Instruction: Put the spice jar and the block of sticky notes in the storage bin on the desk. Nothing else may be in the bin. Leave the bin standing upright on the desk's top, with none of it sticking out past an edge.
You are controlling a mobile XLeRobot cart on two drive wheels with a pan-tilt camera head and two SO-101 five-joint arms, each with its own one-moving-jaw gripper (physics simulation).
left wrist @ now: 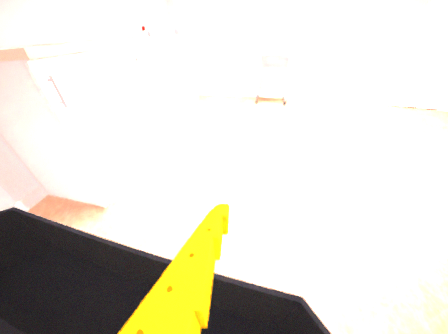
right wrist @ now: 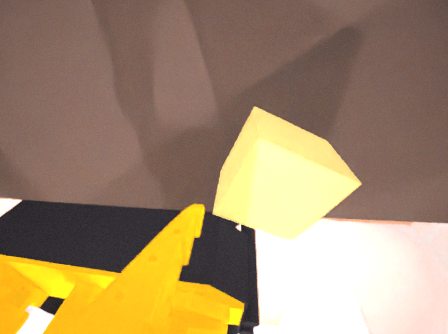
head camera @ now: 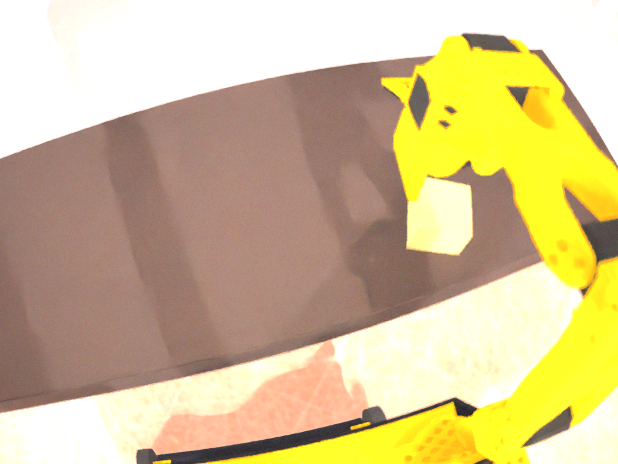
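Observation:
A pale yellow block, the sticky notes, is at the right part of the brown desk. My right gripper is open. In the head view its lower jaw tip overlaps the block's upper left corner. In the right wrist view one notched jaw shows, left of the block, with a gap between them. My left gripper is open, with one notched jaw showing over a black tray, away from the desk. The spice jar and the storage bin do not show in these views.
The black cart tray lies below the jaws in both wrist views. The cart's dark front rail runs below the desk's near edge in the head view. My right arm reaches over the desk's right end. Much of the left wrist view is washed out.

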